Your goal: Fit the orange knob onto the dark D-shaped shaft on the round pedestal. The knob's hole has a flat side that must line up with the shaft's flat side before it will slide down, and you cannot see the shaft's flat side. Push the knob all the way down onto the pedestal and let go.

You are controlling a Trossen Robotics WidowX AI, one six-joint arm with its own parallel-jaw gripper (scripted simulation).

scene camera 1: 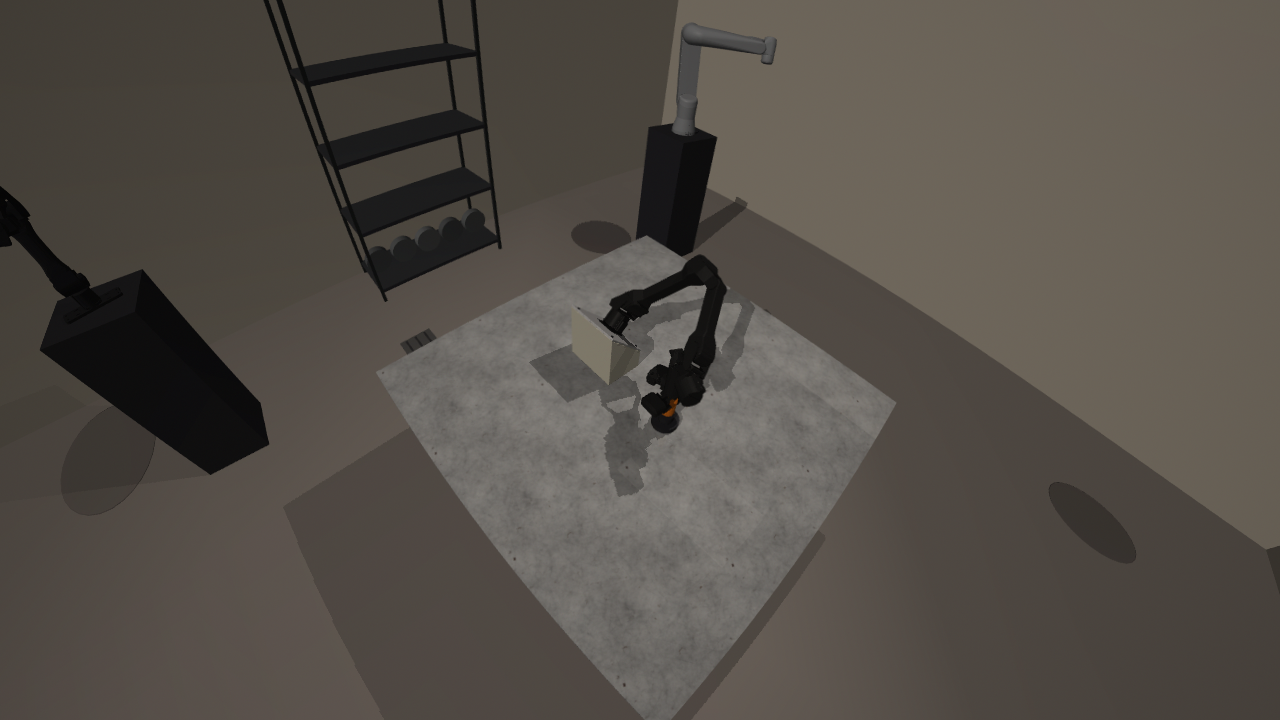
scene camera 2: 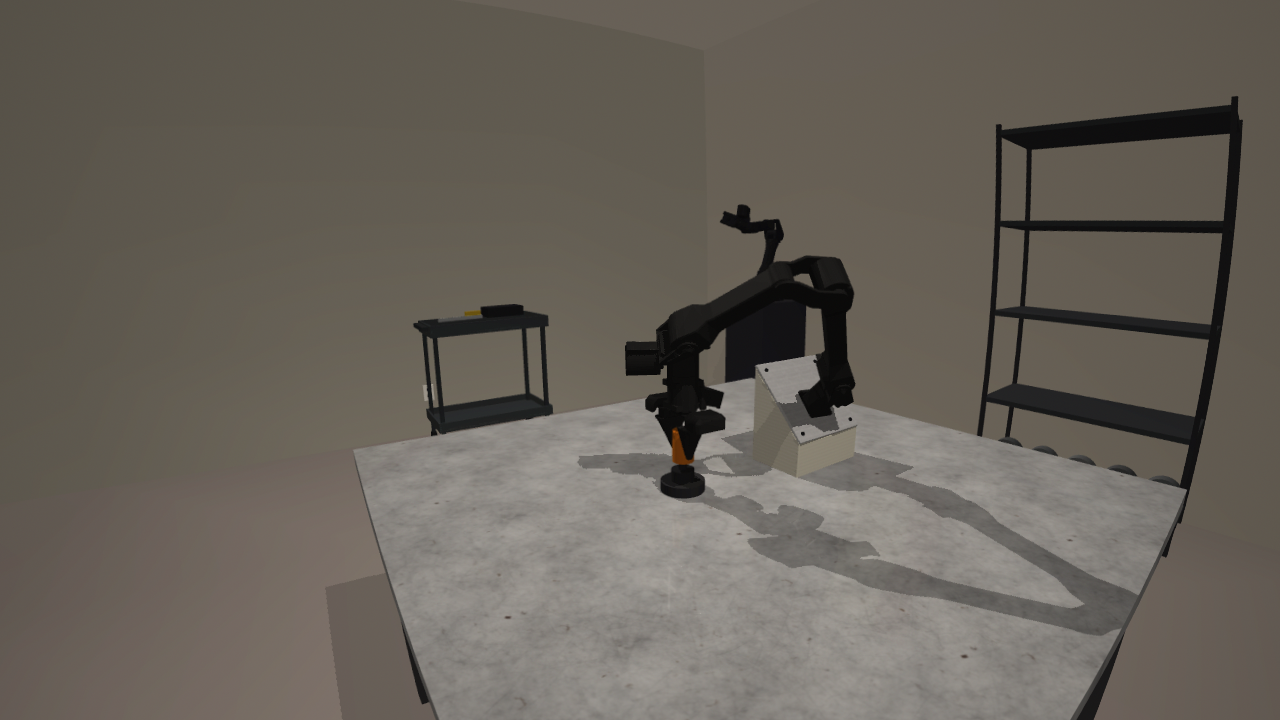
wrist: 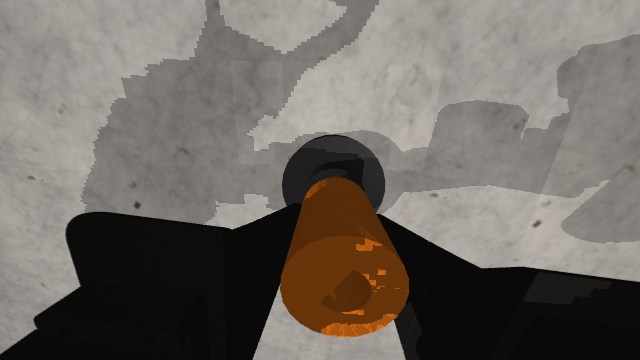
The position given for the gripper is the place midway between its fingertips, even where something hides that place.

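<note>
Gripper (scene camera 1: 668, 409) (scene camera 2: 682, 455) (wrist: 336, 216). Orange knob (wrist: 342, 277). Round pedestal (scene camera 2: 682, 482) (wrist: 328, 156).
</note>
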